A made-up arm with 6 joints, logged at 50 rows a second.
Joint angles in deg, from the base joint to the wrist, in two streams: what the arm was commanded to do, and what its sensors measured. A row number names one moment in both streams.
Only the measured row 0 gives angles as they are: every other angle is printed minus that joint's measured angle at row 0.
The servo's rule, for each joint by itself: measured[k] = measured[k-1] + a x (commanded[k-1-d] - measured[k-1]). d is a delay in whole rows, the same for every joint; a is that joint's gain. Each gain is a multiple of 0.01, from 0.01 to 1. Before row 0 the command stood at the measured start. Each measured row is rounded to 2 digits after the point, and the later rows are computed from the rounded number. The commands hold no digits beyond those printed.
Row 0, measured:
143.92 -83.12 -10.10 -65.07 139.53 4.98
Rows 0 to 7, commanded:
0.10 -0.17 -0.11 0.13 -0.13 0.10
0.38 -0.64 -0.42 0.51 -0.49 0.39
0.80 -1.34 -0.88 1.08 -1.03 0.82
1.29 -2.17 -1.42 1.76 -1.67 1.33
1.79 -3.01 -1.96 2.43 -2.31 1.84
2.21 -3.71 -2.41 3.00 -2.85 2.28
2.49 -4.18 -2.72 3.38 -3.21 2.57
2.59 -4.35 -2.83 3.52 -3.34 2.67
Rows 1 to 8, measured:
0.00 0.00 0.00 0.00 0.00 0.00
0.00 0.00 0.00 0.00 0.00 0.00
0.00 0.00 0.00 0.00 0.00 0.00
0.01 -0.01 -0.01 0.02 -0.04 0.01
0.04 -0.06 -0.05 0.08 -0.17 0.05
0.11 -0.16 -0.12 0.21 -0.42 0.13
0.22 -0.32 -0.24 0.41 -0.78 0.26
0.36 -0.54 -0.39 0.67 -1.22 0.43
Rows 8 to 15, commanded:
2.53 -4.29 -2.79 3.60 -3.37 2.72
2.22 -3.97 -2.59 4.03 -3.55 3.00
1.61 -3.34 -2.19 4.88 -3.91 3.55
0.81 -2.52 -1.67 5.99 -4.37 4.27
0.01 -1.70 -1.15 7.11 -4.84 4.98
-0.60 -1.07 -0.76 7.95 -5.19 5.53
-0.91 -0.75 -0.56 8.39 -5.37 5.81
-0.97 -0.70 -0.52 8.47 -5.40 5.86
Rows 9 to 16, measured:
0.53 -0.79 -0.57 0.97 -1.69 0.63
0.71 -1.06 -0.76 1.28 -2.13 0.84
0.88 -1.32 -0.95 1.57 -2.48 1.04
1.03 -1.56 -1.12 1.83 -2.74 1.22
1.14 -1.75 -1.25 2.12 -2.97 1.42
1.18 -1.88 -1.33 2.48 -3.24 1.65
1.15 -1.93 -1.36 2.94 -3.57 1.94
1.05 -1.91 -1.34 3.48 -3.94 2.27

